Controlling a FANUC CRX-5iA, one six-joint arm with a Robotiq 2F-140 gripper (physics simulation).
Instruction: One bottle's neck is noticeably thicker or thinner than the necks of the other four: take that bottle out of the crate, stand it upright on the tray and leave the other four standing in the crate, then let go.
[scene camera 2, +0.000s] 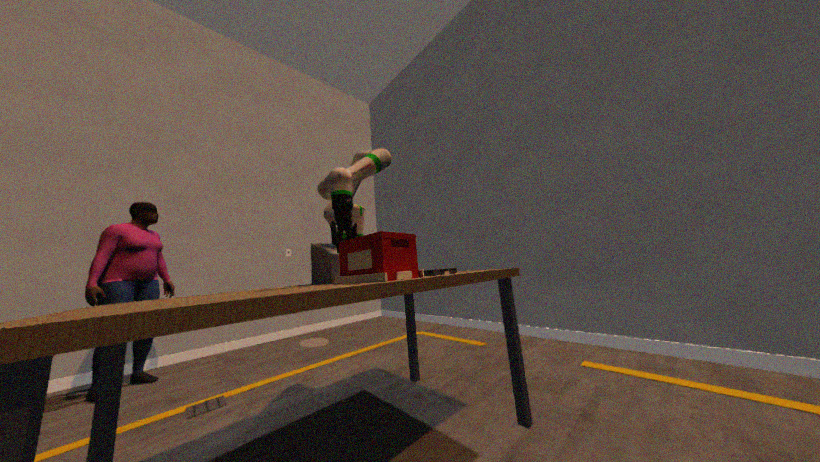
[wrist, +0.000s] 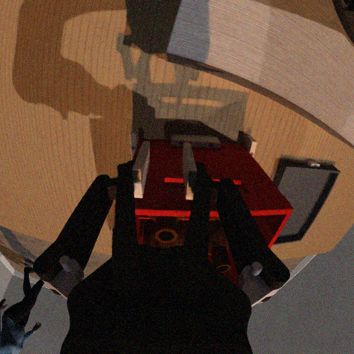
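My gripper (scene camera 2: 344, 234) (wrist: 166, 153) is partly open, with nothing between its fingers. In the wrist view its fingertips show against the crate's outer wall with the slot, beside the rim. In scene camera 2 it is at the crate's upper left, partly hidden behind it. The red crate (scene camera 2: 399, 259) (wrist: 252, 213) stands on the table. In the wrist view one brown bottle's ring-shaped mouth (wrist: 166, 229) shows inside, and another bottle mouth (wrist: 224, 265) shows partly at the right. The gripper hides the other bottles, and neck thickness cannot be compared. The dark-rimmed grey tray (scene camera 2: 440, 270) (wrist: 303, 200) lies beside the crate.
The wooden table (scene camera 2: 258, 299) (wrist: 45, 150) carries the crate and tray. Small light blocks (scene camera 2: 405, 275) (wrist: 251, 143) are at the crate's foot. A grey robot pedestal (scene camera 2: 324, 265) stands behind the crate. A person in a pink top (scene camera 2: 131, 252) stands beyond the table.
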